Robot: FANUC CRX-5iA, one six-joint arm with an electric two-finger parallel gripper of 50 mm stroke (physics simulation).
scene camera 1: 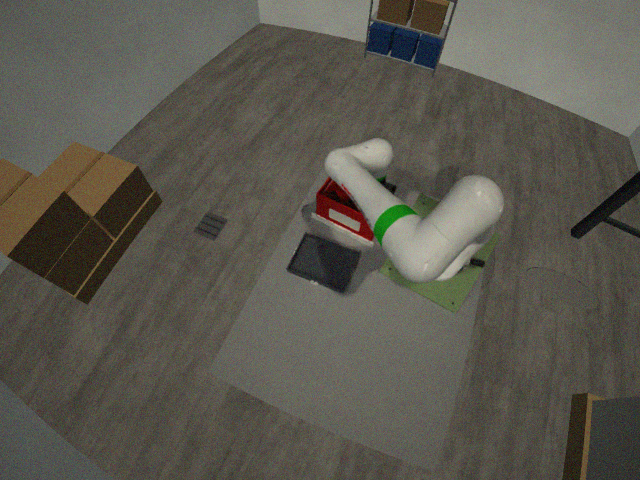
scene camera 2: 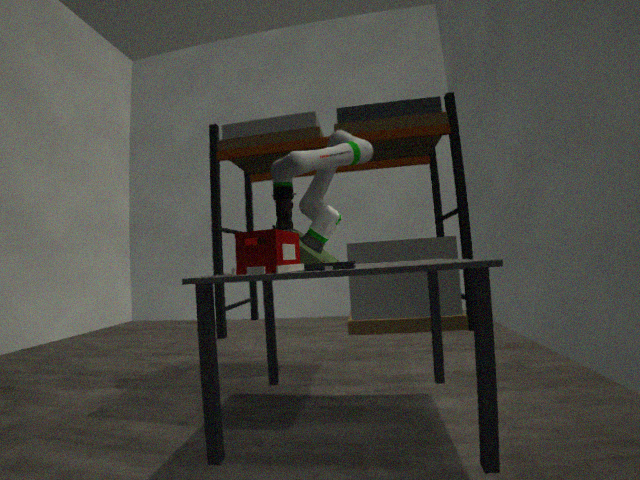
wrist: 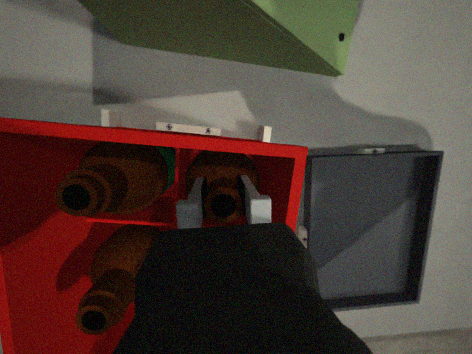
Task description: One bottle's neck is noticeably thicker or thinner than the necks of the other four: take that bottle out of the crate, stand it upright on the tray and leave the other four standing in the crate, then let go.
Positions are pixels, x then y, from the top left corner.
Scene:
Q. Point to a brown bottle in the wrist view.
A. At 115, 264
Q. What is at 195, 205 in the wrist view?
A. My gripper.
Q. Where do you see a brown bottle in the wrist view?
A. At 223, 204

